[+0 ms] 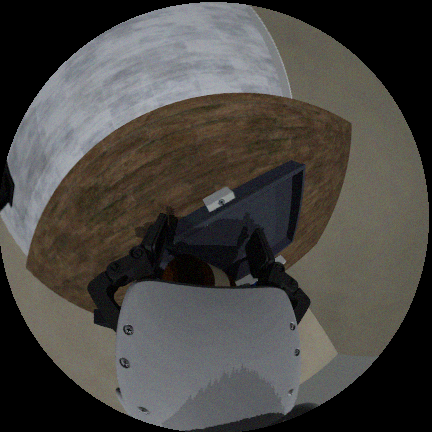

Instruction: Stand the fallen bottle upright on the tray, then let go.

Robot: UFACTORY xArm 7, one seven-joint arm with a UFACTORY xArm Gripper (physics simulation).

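Places are measured from the arm's base along level axes (x ahead, y left, z up), in millimetres.
Pixels of known places: gripper, fingertip midpoint: (210, 232).
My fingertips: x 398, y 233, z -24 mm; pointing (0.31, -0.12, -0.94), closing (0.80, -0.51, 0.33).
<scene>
For each thing: its top centre in the pictures, then the offset to it from my fingertips. "*": a spot on its surface instead. Level surfaces: height alone.
- brown bottle, top centre: (220, 307) 43 mm back, 113 mm right, 49 mm up
- dark blue tray, surface spot: (265, 181) * 80 mm ahead, 14 mm left, 13 mm down
- white block with a screw, surface spot: (219, 199) * 23 mm ahead, 19 mm left, 14 mm down
- small white piece, surface spot: (281, 260) * 141 mm ahead, 271 mm right, 9 mm down
- brown wooden table, surface height: 30 mm down
The brown bottle (186, 271) with a cream band appears to lie on its side at the near part of the dark blue tray (265, 181). Much of it is hidden by the grey gripper housing, and its neck cannot be made out. My gripper (210, 232) is wide open, with one black finger on the left and one on the right. The visible part of the bottle is low between the fingers, close to the housing, and nothing is gripped. The fingertips reach over the tray, and their shadow falls on its floor.
A white block with a screw (219, 199) sits at the tray's far wall. Another small white piece (281, 260) shows beside the right finger. The brown wooden table (200, 135) surrounds the tray and ends in a corner at the right. A black object (6, 187) shows at the far left edge.
</scene>
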